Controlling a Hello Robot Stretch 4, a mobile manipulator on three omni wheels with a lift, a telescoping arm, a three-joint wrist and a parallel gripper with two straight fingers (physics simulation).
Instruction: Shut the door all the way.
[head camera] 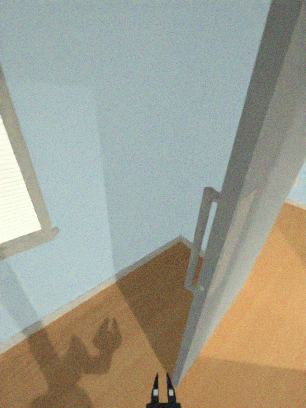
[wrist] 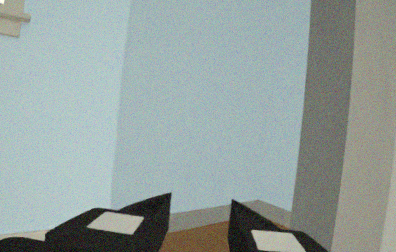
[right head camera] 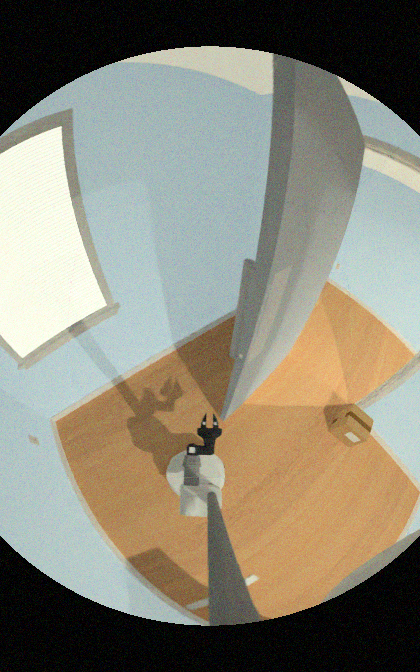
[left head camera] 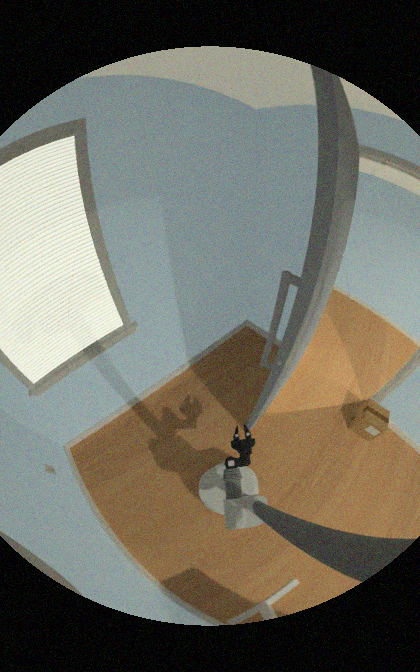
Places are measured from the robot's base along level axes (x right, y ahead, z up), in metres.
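Pixels of known places: gripper, fingertip midpoint: [head camera: 162, 372] [wrist: 199, 214] [right head camera: 209, 412] [left head camera: 240, 424].
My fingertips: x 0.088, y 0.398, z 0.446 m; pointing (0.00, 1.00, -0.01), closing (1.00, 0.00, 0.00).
Note:
Ahead of a thing's pixels: the offset from my fingertips to its top centre. "pt": to the spot under its first point. Level surfaces: height alone.
The grey door [head camera: 260, 200] [left head camera: 330, 210] [right head camera: 310, 200] [wrist: 367, 125] stands ajar, seen nearly edge-on, at the right of the head view and the right edge of the wrist view. A long bar handle @[pt dy +0.170, dx +0.097, dz +0.648 m] [head camera: 198, 240] [left head camera: 276, 320] [right head camera: 243, 310] sits on its left face, near the free edge. My gripper [head camera: 162, 375] [left head camera: 242, 426] [right head camera: 209, 415] [wrist: 199, 214] is open and empty. In the head view its tips are just left of the door's lower front corner. No contact with the door shows. The door's hinges and frame are hard to make out.
A blue wall [head camera: 145, 125] [wrist: 210, 100] with a window @[pt dy +0.392, dx -0.882, dz +0.948 m] [left head camera: 50, 260] [right head camera: 45, 240] stands ahead and to the left. A cardboard box @[dy -0.182, dx +1.319, dz -0.194 m] [left head camera: 370, 419] [right head camera: 350, 425] is on the wooden floor @[dz -0.473 m] [left head camera: 310, 460] [right head camera: 280, 465] to the right. White table feet [left head camera: 280, 600] show behind my base.

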